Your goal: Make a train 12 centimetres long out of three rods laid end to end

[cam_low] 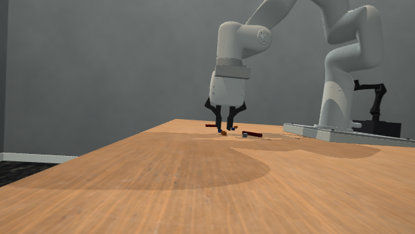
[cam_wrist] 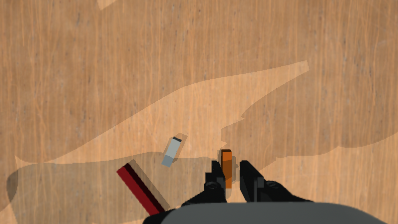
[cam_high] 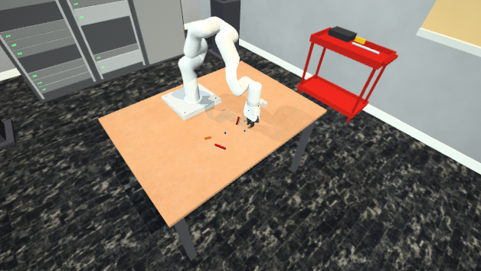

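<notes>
Now: hand 50 mm to the left of the blue rod, 30 mm above it and 10 mm short of it. Also, from my hand: grey rod: 60 mm behind, 30 mm below, 20 mm to the left; then red rod: 90 mm behind, 30 mm to the right, 30 mm below.
</notes>
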